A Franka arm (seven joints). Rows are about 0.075 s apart.
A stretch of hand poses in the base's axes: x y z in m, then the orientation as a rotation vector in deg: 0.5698, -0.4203, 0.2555, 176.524, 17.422, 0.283; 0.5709, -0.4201, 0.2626, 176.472, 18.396, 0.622; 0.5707, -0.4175, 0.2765, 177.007, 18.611, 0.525; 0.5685, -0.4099, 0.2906, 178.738, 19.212, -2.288; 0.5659, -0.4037, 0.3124, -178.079, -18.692, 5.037; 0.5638, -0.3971, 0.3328, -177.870, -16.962, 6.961; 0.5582, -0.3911, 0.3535, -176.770, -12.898, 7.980
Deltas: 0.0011, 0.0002, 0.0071, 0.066, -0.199, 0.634; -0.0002, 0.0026, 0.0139, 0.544, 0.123, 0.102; -0.0022, 0.0076, 0.0141, 1.600, 1.979, 0.239; -0.0026, 0.0062, 0.0218, 0.891, 1.870, -0.303; -0.0021, 0.0066, 0.0204, 0.153, 1.271, -1.088; -0.0056, 0.0060, 0.0207, 1.219, 0.841, -2.590
